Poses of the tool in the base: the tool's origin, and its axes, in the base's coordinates. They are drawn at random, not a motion.
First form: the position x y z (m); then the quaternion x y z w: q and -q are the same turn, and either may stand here.
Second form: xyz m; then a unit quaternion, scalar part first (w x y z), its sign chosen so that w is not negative. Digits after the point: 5 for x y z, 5 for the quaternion.
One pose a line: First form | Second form
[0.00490 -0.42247 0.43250 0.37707 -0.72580 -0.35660 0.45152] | [0.00490 -0.42247 0.43250 0.45152 0.37707 -0.72580 -0.35660]
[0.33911 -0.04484 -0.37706 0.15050 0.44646 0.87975 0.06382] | [0.33911 -0.04484 -0.37706 0.06382 0.15050 0.44646 0.87975]
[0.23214 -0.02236 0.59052 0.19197 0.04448 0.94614 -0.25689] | [0.23214 -0.02236 0.59052 0.25689 -0.19197 -0.04448 -0.94614]
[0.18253 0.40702 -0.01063 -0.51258 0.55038 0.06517 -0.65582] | [0.18253 0.40702 -0.01063 0.65582 0.51258 -0.55038 -0.06517]
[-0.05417 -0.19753 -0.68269 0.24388 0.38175 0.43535 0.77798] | [-0.05417 -0.19753 -0.68269 0.77798 0.24388 0.38175 0.43535]
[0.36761 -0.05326 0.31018 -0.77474 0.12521 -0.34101 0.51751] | [0.36761 -0.05326 0.31018 0.51751 -0.77474 0.12521 -0.34101]
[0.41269 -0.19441 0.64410 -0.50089 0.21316 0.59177 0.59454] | [0.41269 -0.19441 0.64410 0.59454 -0.50089 0.21316 0.59177]
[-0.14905 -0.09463 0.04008 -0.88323 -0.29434 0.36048 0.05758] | [-0.14905 -0.09463 0.04008 0.05758 -0.88323 -0.29434 0.36048]
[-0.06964 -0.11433 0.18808 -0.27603 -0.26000 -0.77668 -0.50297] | [-0.06964 -0.11433 0.18808 0.50297 0.27603 0.26000 0.77668]
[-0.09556 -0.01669 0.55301 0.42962 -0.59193 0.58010 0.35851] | [-0.09556 -0.01669 0.55301 0.35851 0.42962 -0.59193 0.58010]
